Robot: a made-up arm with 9 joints. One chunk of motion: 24 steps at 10 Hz.
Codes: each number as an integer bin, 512 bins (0 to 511) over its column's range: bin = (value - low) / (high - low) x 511, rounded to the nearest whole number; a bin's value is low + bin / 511 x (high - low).
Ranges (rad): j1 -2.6..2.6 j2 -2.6..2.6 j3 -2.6..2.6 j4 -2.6..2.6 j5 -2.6..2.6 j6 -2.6..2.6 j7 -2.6..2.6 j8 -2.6..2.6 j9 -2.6..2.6
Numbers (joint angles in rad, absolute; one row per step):
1: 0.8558 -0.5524 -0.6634 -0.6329 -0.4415 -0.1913 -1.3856 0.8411 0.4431
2: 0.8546 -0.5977 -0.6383 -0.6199 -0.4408 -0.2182 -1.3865 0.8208 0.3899
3: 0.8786 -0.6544 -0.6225 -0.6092 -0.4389 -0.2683 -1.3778 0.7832 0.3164
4: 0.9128 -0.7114 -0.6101 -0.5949 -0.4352 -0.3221 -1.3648 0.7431 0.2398
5: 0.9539 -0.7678 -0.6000 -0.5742 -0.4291 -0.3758 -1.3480 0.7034 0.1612
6: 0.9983 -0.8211 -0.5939 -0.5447 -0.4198 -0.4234 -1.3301 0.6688 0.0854
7: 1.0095 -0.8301 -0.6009 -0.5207 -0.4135 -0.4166 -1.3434 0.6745 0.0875
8: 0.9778 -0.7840 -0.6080 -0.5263 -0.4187 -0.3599 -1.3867 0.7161 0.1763
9: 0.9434 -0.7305 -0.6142 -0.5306 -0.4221 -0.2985 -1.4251 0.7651 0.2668
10: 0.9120 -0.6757 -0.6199 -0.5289 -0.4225 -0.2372 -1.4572 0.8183 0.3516
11: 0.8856 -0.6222 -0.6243 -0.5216 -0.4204 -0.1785 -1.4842 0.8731 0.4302
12: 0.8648 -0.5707 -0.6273 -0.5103 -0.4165 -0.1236 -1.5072 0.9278 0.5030
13: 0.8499 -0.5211 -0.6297 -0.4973 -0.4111 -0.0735 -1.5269 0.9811 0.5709
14: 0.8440 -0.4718 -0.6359 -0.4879 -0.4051 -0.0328 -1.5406 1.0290 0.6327
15: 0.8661 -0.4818 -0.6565 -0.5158 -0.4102 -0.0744 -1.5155 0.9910 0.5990
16: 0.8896 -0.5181 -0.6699 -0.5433 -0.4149 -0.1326 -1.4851 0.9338 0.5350
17: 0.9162 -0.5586 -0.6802 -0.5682 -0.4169 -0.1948 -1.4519 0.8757 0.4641
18: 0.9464 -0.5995 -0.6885 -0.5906 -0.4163 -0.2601 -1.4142 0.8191 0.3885
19: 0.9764 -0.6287 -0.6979 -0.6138 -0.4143 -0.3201 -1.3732 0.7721 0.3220
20: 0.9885 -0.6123 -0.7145 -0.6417 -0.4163 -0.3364 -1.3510 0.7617 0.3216
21: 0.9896 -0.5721 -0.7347 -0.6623 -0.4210 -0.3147 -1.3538 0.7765 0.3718
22: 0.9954 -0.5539 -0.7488 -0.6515 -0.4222 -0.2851 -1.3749 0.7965 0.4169
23: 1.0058 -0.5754 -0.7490 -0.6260 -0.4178 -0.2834 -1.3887 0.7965 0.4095
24: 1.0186 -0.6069 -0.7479 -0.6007 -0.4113 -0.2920 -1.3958 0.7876 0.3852
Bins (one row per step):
1: 340 201 190 193 212 237 119 338 299
2: 339 197 193 195 212 234 119 336 294
3: 342 191 194 196 212 229 120 332 287
4: 345 186 196 197 213 224 121 329 279
5: 349 180 197 199 213 219 123 325 271
6: 354 175 197 202 214 214 125 321 264
7: 355 174 196 204 215 215 123 322 264
8: 352 178 196 204 214 220 119 326 273
9: 348 184 195 203 214 226 115 331 282
10: 345 189 195 204 214 232 112 336 290
11: 343 194 194 204 214 238 110 341 298
12: 340 199 194 205 215 243 107 347 305
13: 339 204 194 207 215 248 105 352 312
14: 338 209 193 208 216 252 104 357 318
15: 341 208 191 205 215 248 107 353 314
16: 343 205 190 202 215 242 110 347 308
17: 346 201 189 200 215 236 113 342 301
18: 349 197 188 197 215 230 117 336 294
19: 351 194 187 195 215 224 121 331 287
20: 353 195 185 192 215 222 123 330 287
21: 353 199 183 190 214 225 122 332 292
22: 353 201 182 191 214 227 120 334 296
23: 354 199 182 194 214 228 119 334 296
24: 356 196 182 196 215 227 118 333 293

